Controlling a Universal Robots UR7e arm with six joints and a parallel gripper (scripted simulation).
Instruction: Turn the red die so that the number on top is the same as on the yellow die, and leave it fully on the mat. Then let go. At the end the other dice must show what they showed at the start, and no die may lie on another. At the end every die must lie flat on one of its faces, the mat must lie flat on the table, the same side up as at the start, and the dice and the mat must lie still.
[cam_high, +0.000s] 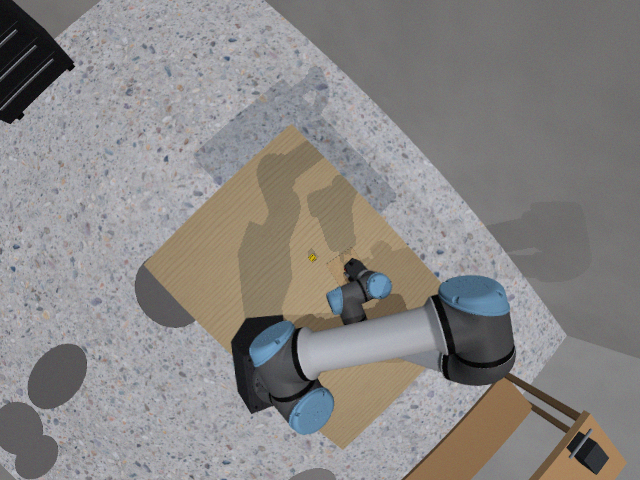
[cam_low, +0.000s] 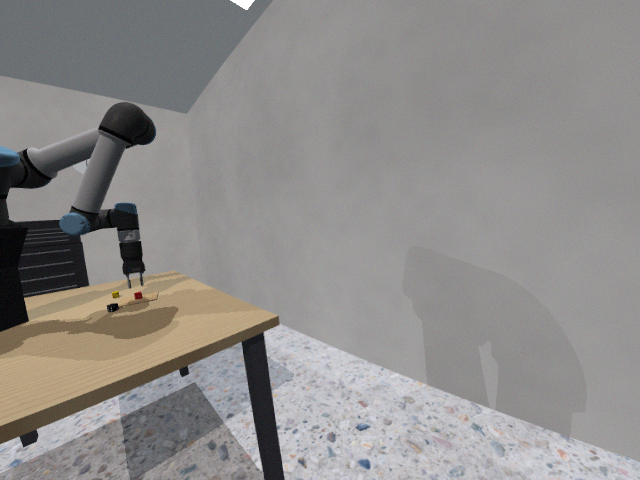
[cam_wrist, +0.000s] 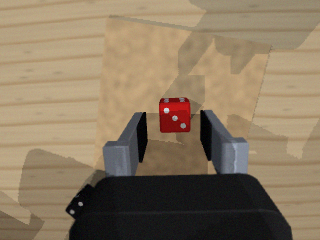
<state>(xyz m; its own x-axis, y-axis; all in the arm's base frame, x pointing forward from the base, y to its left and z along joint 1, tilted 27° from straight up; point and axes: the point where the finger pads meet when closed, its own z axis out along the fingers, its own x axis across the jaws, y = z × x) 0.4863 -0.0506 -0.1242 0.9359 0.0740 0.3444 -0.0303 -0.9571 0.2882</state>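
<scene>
My hand is 60 mm above the red die. The rest, counted from my hand: black die: 90 mm behind, 90 mm to the right, 60 mm below; tan mat: 70 mm below; yellow die: 70 mm behind, 150 mm to the left, 60 mm below.
</scene>
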